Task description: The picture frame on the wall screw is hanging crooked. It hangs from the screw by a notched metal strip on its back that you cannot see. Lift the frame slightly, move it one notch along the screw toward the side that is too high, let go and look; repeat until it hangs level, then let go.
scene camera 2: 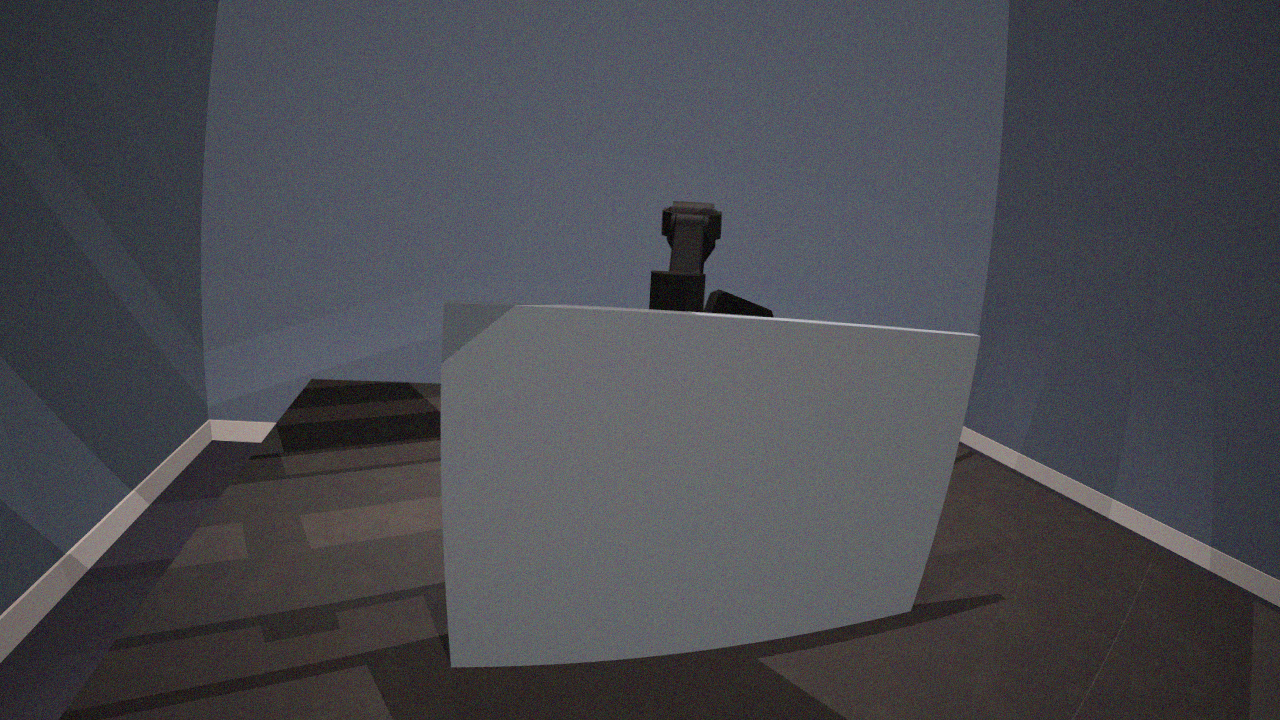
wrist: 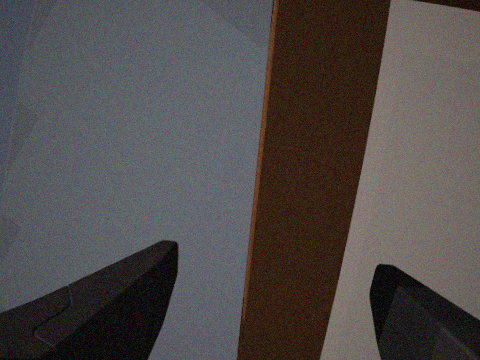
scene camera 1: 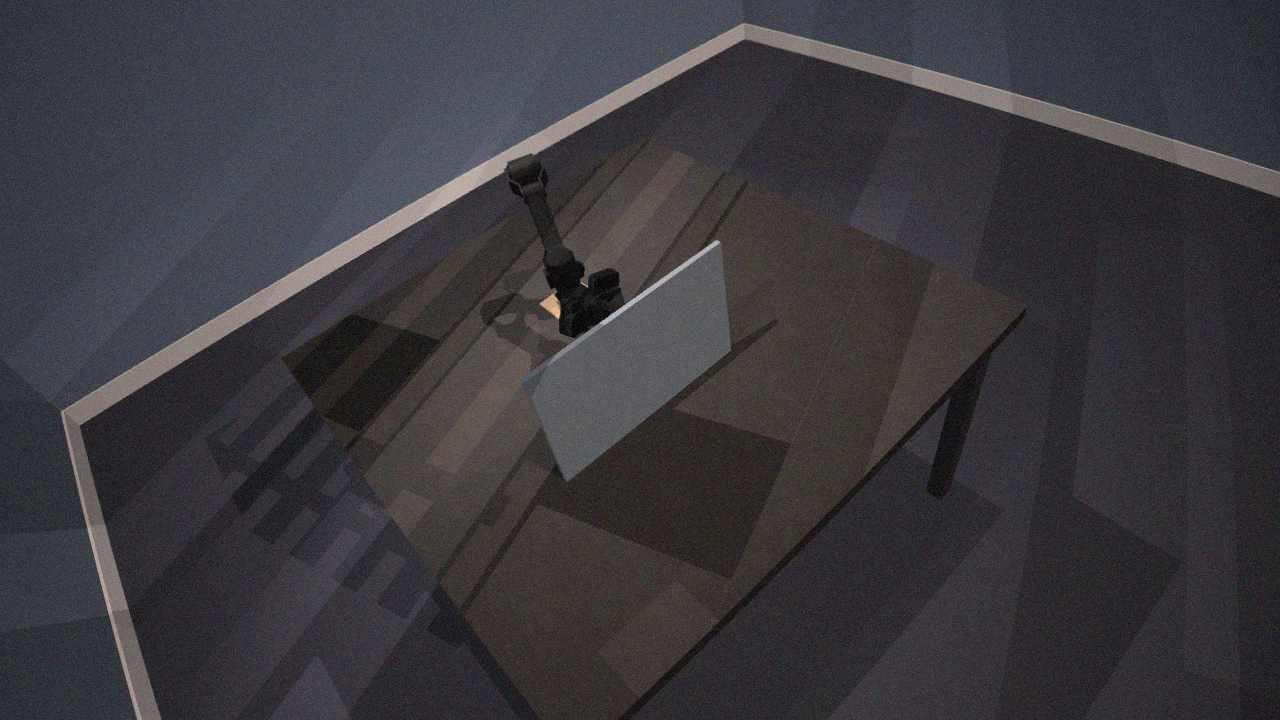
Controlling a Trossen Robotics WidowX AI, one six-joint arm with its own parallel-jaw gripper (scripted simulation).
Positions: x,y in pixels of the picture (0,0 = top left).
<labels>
A wooden picture frame shows in the wrist view [361,161]; in scene camera 2 it is hidden by a grey wall panel, in scene camera 1 it is hidden by a grey wall panel. One and the same spot on a grey wall panel: [scene camera 2: 617,483] is [scene camera 1: 599,387].
</labels>
